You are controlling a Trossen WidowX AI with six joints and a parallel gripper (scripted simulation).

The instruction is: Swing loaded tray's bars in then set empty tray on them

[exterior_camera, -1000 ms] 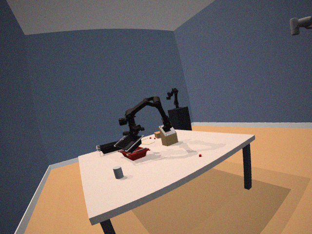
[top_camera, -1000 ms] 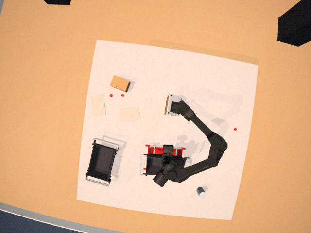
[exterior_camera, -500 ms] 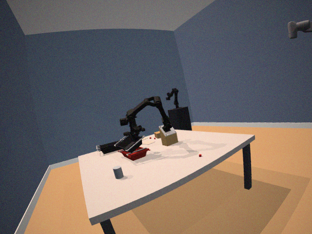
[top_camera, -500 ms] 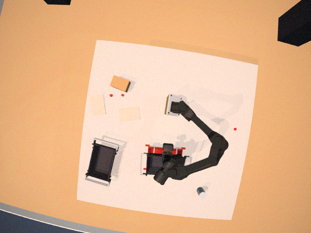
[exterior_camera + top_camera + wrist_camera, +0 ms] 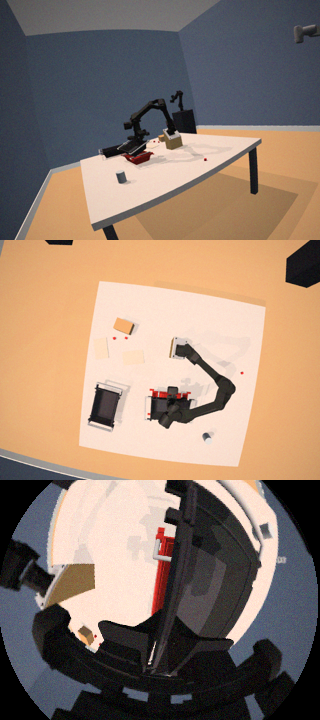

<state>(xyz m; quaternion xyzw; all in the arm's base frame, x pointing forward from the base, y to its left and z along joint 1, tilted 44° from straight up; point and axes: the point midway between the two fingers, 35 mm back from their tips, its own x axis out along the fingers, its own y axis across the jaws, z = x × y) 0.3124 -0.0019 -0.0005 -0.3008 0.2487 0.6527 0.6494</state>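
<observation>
The black tray lies 7 cm ahead of my gripper tip and 1 cm above it. The rest, counted from my gripper tip: grey cylinder (29 cm ahead, 33 cm to the left, 8 cm below); tan box (43 cm behind, 39 cm to the right, 8 cm below).
</observation>
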